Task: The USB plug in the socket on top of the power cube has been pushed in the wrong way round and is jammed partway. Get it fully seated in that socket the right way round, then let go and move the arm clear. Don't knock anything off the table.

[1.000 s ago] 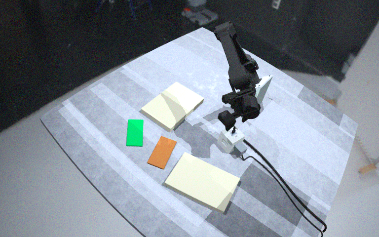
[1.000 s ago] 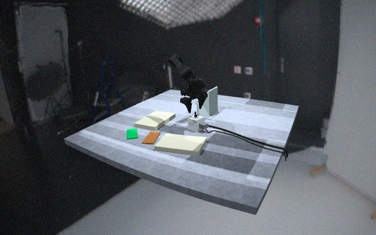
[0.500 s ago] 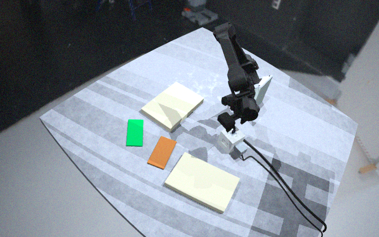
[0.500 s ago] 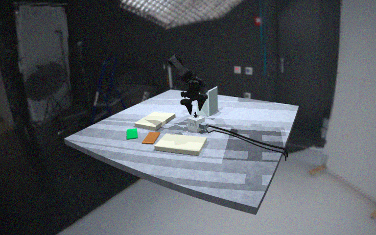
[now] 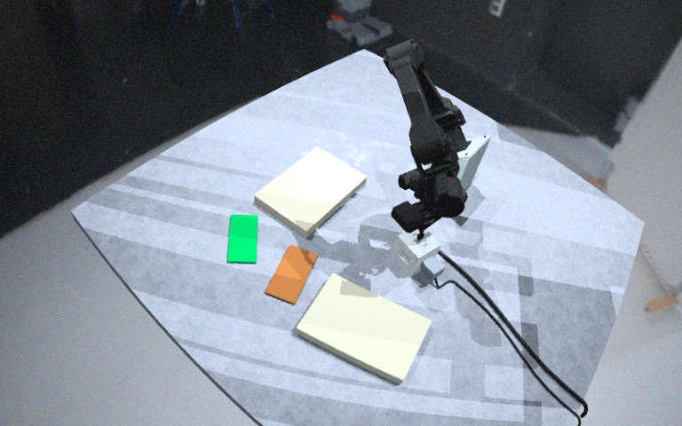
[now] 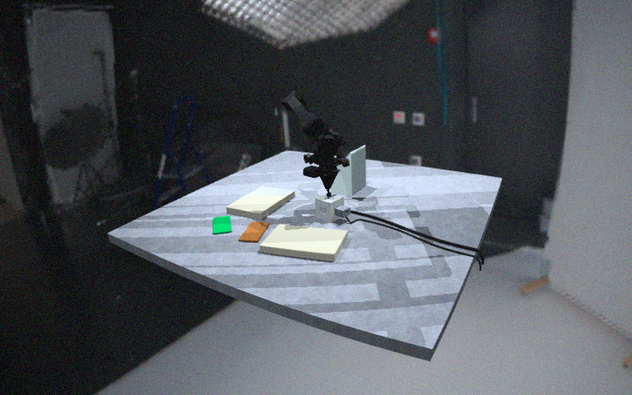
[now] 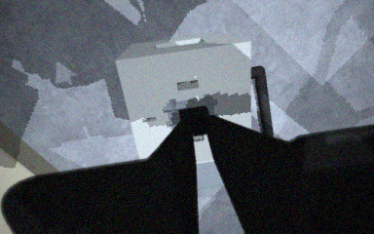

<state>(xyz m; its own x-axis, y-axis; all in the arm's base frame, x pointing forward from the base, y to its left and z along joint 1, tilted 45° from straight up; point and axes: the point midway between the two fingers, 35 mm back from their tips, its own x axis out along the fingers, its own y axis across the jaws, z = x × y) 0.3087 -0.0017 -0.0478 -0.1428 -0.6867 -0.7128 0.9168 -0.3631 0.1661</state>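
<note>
The USB socket lies 10 mm to the left of my gripper tip and 40 mm below it. Also, from my gripper tip: dark USB plug (20 mm below); then orange card (210 mm ahead, 200 mm to the right, 100 mm below); then green card (200 mm ahead, 350 mm to the right, 100 mm below).
</note>
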